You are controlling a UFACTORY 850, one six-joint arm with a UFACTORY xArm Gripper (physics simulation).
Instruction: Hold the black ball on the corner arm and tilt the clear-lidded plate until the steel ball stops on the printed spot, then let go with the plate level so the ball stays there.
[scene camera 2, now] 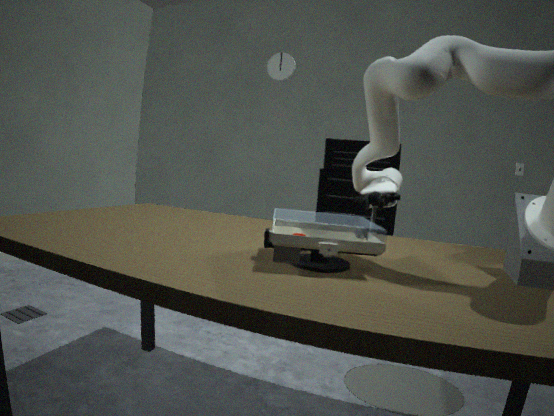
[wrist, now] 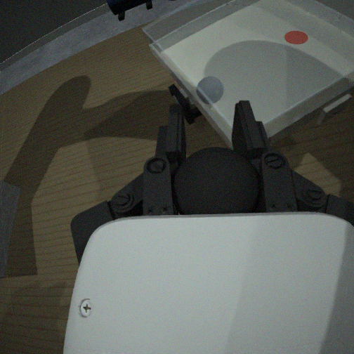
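Note:
The clear-lidded plate [scene camera 2: 295,241] [wrist: 270,128] sits on a black round stand [scene camera 2: 322,265]; in the scene view its right end looks slightly lower. The grey steel ball [wrist: 210,90] lies inside, close to the left wall in the wrist view, well apart from the red printed spot [scene camera 2: 299,234] [wrist: 296,37]. My gripper [scene camera 2: 378,206] [wrist: 208,120] is at the plate's right corner in the scene view and is shut on the black ball [wrist: 216,181], which sits between the fingers. The corner arm under the ball is hidden, and the black ball is hard to make out in the scene view.
A black bracket [scene camera 2: 268,238] [wrist: 184,104] and a white bracket [scene camera 2: 328,247] stick out from the plate's sides. The robot's base block [scene camera 2: 537,267] stands at the table's right. A dark slatted object [scene camera 2: 340,185] stands behind the table [scene camera 2: 175,255]. A blue object [wrist: 130,6] shows at the wrist view's top.

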